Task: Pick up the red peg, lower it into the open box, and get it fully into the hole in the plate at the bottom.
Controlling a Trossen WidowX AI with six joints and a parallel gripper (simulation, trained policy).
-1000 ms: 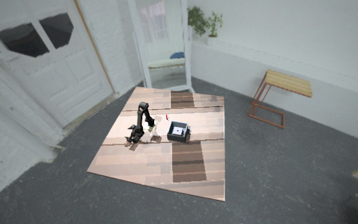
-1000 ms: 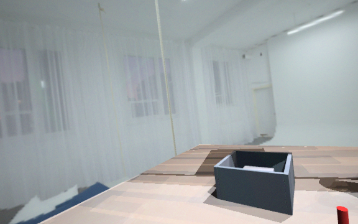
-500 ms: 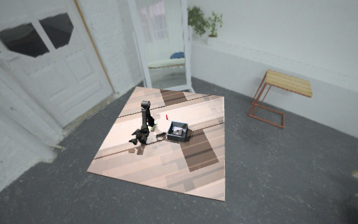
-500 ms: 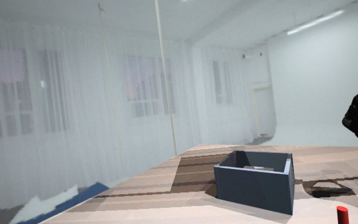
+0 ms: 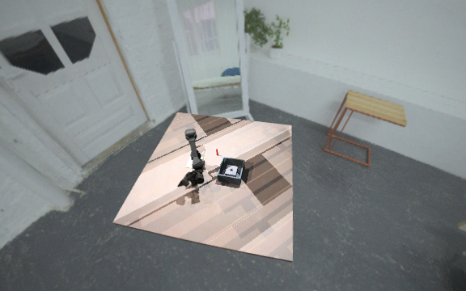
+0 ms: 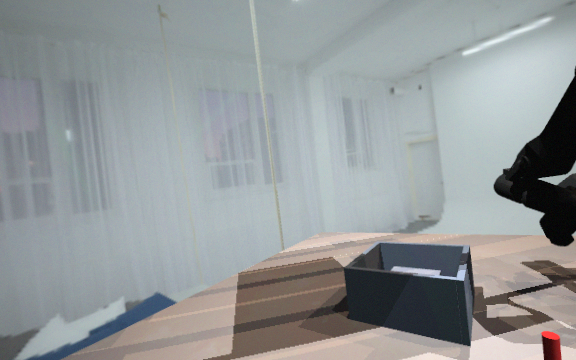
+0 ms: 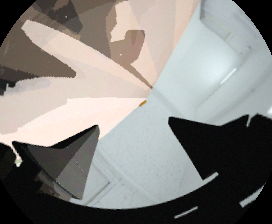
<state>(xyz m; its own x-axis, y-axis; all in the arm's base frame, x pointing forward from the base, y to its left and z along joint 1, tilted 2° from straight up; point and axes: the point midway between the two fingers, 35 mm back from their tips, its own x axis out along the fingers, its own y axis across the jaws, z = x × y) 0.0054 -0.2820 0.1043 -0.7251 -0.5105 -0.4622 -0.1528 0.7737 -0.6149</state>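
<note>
My gripper tip is now 180 mm short of the red peg, 420 mm to the right of it and 60 mm above it. Round my gripper tip: pale plate (350 mm ahead, 250 mm to the left, 60 mm below); grey box (350 mm ahead, 250 mm to the left, 70 mm below).
</note>
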